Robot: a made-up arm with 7 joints. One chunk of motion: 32 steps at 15 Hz.
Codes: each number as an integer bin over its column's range. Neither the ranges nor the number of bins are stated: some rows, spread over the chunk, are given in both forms.
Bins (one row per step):
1: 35 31 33 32 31 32
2: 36 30 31 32 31 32
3: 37 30 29 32 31 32
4: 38 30 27 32 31 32
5: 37 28 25 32 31 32
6: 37 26 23 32 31 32
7: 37 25 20 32 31 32
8: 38 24 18 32 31 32
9: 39 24 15 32 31 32
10: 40 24 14 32 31 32
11: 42 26 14 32 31 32
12: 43 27 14 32 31 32
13: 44 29 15 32 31 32
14: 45 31 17 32 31 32
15: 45 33 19 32 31 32
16: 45 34 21 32 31 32
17: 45 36 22 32 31 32
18: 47 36 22 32 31 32
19: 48 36 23 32 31 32
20: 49 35 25 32 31 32
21: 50 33 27 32 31 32
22: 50 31 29 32 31 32
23: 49 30 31 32 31 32
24: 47 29 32 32 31 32
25: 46 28 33 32 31 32
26: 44 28 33 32 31 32
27: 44 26 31 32 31 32
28: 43 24 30 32 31 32
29: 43 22 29 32 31 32
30: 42 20 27 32 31 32
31: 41 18 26 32 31 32
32: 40 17 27 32 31 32
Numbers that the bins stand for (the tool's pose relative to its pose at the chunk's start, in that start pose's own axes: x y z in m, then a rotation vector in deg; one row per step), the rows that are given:
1: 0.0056 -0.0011 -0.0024 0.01 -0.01 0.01
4: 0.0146 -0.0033 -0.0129 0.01 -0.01 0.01
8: 0.0146 -0.0167 -0.0286 0.01 -0.01 0.01
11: 0.0267 -0.0122 -0.0356 0.01 -0.01 0.01
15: 0.0357 0.0033 -0.0268 0.01 -0.01 0.01
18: 0.0417 0.0100 -0.0216 0.01 -0.01 0.01
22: 0.0508 -0.0011 -0.0094 0.01 -0.01 0.01
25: 0.0387 -0.0078 -0.0024 0.01 -0.01 0.01
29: 0.0297 -0.0211 -0.0094 0.01 -0.01 0.01
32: 0.0206 -0.0322 -0.0129 0.01 -0.01 0.01
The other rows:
2: 0.0086 -0.0033 -0.0059 0.01 -0.01 0.01
3: 0.0116 -0.0033 -0.0094 0.01 -0.01 0.01
5: 0.0116 -0.0078 -0.0163 0.01 -0.01 0.01
6: 0.0116 -0.0122 -0.0198 0.01 -0.01 0.01
7: 0.0116 -0.0144 -0.0251 0.01 -0.01 0.01
9: 0.0176 -0.0167 -0.0338 0.01 -0.01 0.01
10: 0.0206 -0.0167 -0.0356 0.01 -0.01 0.01
12: 0.0297 -0.0100 -0.0356 0.01 -0.01 0.01
13: 0.0327 -0.0056 -0.0338 0.01 -0.01 0.01
14: 0.0357 -0.0011 -0.0303 0.01 -0.01 0.01
16: 0.0357 0.0056 -0.0233 0.01 -0.01 0.01
17: 0.0357 0.0100 -0.0216 0.01 -0.01 0.01
19: 0.0448 0.0100 -0.0198 0.01 -0.01 0.01
20: 0.0478 0.0078 -0.0163 0.01 -0.01 0.01
21: 0.0508 0.0033 -0.0129 0.01 -0.01 0.01
23: 0.0478 -0.0033 -0.0059 0.01 -0.01 0.01
24: 0.0417 -0.0056 -0.0041 0.01 -0.01 0.01
26: 0.0327 -0.0078 -0.0024 0.01 -0.01 0.01
27: 0.0327 -0.0122 -0.0059 0.01 -0.01 0.01
28: 0.0297 -0.0167 -0.0076 0.01 -0.01 0.01
30: 0.0267 -0.0256 -0.0129 0.01 -0.01 0.01
31: 0.0237 -0.0300 -0.0146 0.01 -0.01 0.01

